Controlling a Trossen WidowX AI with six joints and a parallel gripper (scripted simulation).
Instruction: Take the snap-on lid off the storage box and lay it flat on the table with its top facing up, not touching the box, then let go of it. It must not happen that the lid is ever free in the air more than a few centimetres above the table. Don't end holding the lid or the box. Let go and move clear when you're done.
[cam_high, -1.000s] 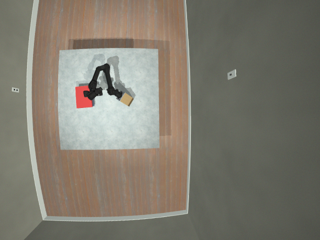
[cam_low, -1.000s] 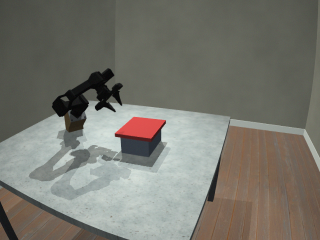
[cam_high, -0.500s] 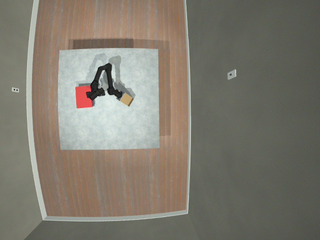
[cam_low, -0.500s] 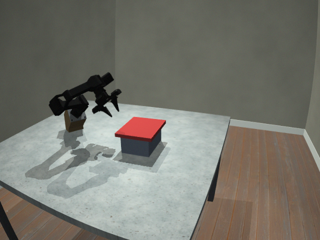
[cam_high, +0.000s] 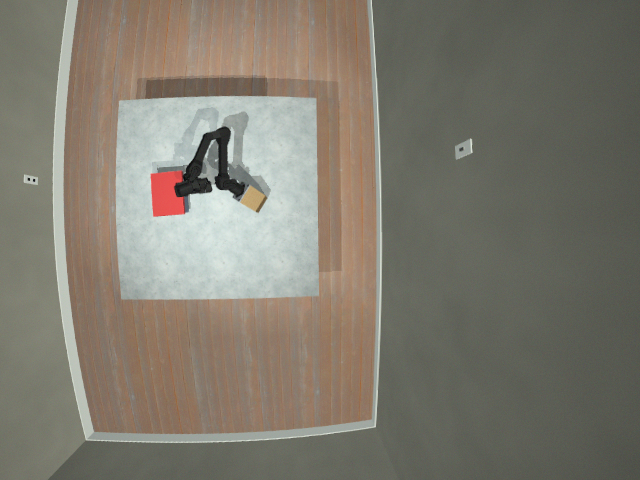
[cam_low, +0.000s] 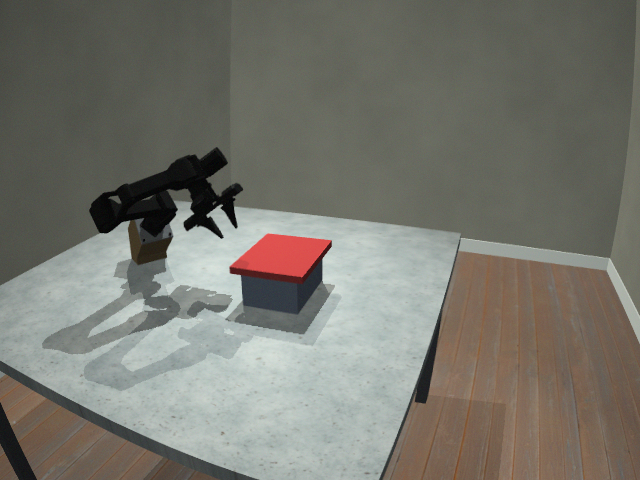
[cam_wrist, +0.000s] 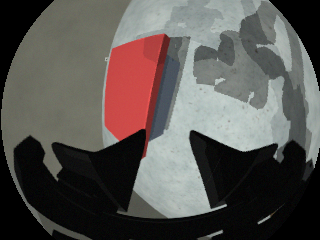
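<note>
My hand is 17 cm short of the red lid, 5 cm to the left of it and 7 cm above it. From my hand the other things lie so: storage box (17 cm ahead, 5 cm to the right, 12 cm below).
</note>
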